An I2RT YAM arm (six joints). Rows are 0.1 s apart.
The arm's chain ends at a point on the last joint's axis. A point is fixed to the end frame.
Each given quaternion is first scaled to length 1.
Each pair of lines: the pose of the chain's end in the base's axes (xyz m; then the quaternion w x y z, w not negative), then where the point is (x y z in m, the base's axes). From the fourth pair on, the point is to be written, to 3 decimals.
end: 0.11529, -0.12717, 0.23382, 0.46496, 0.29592, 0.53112, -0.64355
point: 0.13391 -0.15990 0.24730
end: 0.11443, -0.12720, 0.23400, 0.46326, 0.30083, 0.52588, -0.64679
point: 0.13250 -0.16012 0.24777
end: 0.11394, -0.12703, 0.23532, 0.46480, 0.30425, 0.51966, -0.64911
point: 0.13162 -0.15996 0.24955
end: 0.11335, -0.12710, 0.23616, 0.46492, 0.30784, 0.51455, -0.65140
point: 0.131 -0.160 0.251
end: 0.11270, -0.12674, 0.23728, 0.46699, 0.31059, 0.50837, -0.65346
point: 0.130 -0.160 0.252
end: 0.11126, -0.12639, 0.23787, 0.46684, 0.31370, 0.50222, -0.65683
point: 0.128 -0.159 0.253
